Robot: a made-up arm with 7 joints.
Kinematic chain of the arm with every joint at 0, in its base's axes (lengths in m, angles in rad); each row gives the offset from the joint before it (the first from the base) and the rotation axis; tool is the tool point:
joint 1: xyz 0 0 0.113 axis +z
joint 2: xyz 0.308 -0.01 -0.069 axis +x
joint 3: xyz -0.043 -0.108 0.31 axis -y
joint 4: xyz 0 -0.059 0.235 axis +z
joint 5: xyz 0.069 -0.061 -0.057 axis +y
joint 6: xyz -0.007 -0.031 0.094 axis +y
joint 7: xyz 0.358 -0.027 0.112 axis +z
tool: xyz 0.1 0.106 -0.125
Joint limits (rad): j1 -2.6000..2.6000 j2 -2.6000..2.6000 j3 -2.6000..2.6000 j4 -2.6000..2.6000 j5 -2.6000..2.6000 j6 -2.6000..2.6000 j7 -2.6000..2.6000
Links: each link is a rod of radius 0.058 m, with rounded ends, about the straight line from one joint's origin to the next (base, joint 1, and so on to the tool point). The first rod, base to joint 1, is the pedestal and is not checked.
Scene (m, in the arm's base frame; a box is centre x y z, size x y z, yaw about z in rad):
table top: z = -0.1
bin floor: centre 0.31 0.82 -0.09 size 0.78 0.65 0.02 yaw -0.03
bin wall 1: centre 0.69 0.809 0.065 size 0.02 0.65 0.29 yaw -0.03
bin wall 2: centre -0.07 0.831 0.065 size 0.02 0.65 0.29 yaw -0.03
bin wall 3: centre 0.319 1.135 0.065 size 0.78 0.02 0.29 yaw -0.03
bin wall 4: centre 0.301 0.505 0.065 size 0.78 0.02 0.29 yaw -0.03
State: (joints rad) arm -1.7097 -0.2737 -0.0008 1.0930 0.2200 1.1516 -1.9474
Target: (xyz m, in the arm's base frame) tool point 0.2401 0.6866 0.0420
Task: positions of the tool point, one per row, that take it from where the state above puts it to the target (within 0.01 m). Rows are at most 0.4 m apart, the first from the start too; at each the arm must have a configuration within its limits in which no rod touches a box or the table.
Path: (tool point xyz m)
1: 0.1330 -0.5839 0.2616
2: 0.4379 -0.4559 0.2884
3: 0.6386 -0.1800 0.3181
4: 0.6698 0.1670 0.3465
5: 0.5213 0.4846 0.3727
6: 0.2401 0.6866 0.3990
7: 0.2404 0.7103 0.2149
8: 0.2401 0.6866 0.0420

